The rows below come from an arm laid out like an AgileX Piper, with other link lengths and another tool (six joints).
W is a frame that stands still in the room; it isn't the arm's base.
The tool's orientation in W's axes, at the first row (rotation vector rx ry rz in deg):
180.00 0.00 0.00
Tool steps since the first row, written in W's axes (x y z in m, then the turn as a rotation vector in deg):
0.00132 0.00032 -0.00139 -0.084 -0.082 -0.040
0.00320 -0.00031 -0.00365 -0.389 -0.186 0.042
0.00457 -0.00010 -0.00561 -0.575 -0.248 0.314
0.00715 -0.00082 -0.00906 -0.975 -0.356 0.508
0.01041 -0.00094 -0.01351 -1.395 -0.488 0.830
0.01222 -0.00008 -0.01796 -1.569 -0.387 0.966
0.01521 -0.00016 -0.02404 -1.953 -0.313 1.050
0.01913 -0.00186 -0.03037 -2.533 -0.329 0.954
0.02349 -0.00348 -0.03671 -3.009 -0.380 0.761
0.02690 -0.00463 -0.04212 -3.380 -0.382 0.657
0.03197 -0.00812 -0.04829 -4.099 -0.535 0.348
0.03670 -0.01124 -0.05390 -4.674 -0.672 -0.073
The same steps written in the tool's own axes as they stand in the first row. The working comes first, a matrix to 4 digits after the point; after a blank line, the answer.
The tool's axes in the first row as the columns of a matrix, in W's axes (used below as rounded here):
1.0000 0.0000 0.0000
0.0000 -1.0000 0.0000
0.0000 0.0000 -1.0000

0.00132 -0.00032 0.00139 -0.084 0.082 0.040
0.00320 0.00031 0.00365 -0.389 0.186 -0.042
0.00457 0.00010 0.00561 -0.575 0.248 -0.314
0.00715 0.00082 0.00906 -0.975 0.356 -0.508
0.01041 0.00094 0.01351 -1.395 0.488 -0.830
0.01222 0.00008 0.01796 -1.569 0.387 -0.966
0.01521 0.00016 0.02404 -1.953 0.313 -1.050
0.01913 0.00186 0.03037 -2.533 0.329 -0.954
0.02349 0.00348 0.03671 -3.009 0.380 -0.761
0.02690 0.00463 0.04212 -3.380 0.382 -0.657
0.03197 0.00812 0.04829 -4.099 0.535 -0.348
0.03670 0.01124 0.05390 -4.674 0.672 0.073

